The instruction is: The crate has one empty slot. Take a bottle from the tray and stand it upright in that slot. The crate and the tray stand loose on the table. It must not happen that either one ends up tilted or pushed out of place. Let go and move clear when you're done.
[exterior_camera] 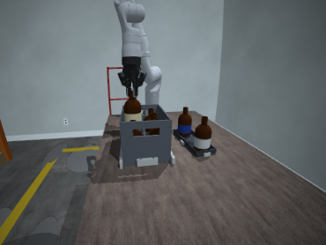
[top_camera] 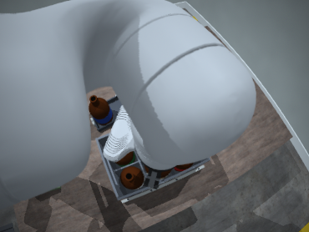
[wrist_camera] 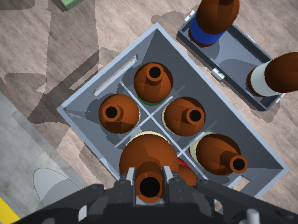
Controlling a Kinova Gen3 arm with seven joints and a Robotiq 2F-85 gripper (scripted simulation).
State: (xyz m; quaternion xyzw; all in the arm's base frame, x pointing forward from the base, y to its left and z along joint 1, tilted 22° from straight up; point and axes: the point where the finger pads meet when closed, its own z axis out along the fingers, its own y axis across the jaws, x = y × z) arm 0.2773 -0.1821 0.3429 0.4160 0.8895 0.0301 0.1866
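The cream-label bottle lies 70 mm below my hand. From my hand the other things lie so: grey crate (170 mm below, 40 mm to the left, 10 mm ahead); then blue-label bottle (290 mm to the left, 170 mm below, 50 mm behind); then white-label bottle (280 mm to the left, 170 mm below, 130 mm ahead).
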